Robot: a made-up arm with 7 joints.
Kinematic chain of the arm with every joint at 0, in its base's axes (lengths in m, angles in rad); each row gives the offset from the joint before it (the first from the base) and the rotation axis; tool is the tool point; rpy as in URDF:
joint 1: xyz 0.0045 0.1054 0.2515 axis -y
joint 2: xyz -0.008 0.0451 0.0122 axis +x
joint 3: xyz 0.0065 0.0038 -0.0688 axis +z
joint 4: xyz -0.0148 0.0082 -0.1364 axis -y
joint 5: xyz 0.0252 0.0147 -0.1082 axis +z
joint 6: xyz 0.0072 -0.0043 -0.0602 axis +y
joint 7: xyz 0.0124 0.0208 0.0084 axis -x
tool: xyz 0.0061 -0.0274 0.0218 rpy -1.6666 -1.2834 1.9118
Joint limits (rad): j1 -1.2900..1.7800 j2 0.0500..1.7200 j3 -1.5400..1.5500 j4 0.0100..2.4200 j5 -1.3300..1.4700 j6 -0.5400..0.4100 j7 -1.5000..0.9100
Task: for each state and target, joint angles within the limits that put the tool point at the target. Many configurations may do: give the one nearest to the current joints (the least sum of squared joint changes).
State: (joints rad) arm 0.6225 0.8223 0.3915 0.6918 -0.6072 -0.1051 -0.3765
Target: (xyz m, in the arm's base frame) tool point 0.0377 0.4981 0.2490
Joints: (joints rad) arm 0.5643 1.4377 0.4966 0.0915 -0.6831 -0.1950 -0.3914
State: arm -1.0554 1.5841 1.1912 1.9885 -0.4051 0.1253 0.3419
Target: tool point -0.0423 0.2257 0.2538
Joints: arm -0.9832 0.5648 1.5500 2.4200 -0.2465 -0.1569 0.6830
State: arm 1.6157 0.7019 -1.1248 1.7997 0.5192 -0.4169 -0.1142
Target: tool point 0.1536 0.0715 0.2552
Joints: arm 1.3762 0.1957 -1.4163 1.7246 0.4794 -0.4154 -0.2184
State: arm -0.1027 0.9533 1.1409 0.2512 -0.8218 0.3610 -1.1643
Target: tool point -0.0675 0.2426 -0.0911
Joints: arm -0.2718 0.1578 1.1011 0.1473 -0.8790 0.2272 -0.9056
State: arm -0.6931 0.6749 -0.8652 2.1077 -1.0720 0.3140 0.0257
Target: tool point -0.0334 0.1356 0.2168
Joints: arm -1.0534 0.0918 -1.2396 2.4200 -0.7235 0.4100 0.7609
